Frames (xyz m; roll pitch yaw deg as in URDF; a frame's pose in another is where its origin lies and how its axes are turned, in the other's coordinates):
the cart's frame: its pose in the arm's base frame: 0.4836 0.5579 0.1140 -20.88 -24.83 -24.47
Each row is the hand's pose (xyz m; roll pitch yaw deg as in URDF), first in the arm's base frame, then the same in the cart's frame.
Working: the arm's base frame: its pose in the cart's frame: -0.2376 -0.6560 -0.2670 29.87 12.09 32.35

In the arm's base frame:
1: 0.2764 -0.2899 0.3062 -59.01 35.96 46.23
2: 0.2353 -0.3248 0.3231 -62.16 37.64 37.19
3: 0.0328 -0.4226 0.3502 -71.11 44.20 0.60
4: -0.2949 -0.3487 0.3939 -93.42 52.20 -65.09
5: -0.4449 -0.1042 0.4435 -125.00 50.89 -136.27
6: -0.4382 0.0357 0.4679 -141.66 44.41 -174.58
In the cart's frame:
1: 0.2283 -0.8390 -0.2064 -27.87 19.31 90.23
2: 0.2145 -0.8935 -0.2005 -27.68 24.64 84.65
3: 0.0954 -1.0853 -0.1827 -24.69 47.53 63.94
4: -0.1847 -1.2127 -0.0410 -84.92 84.14 -27.77
5: -0.3797 -1.1144 0.1515 -176.77 50.79 -148.40
6: -0.4165 -1.0085 0.2389 -176.70 28.51 -166.92

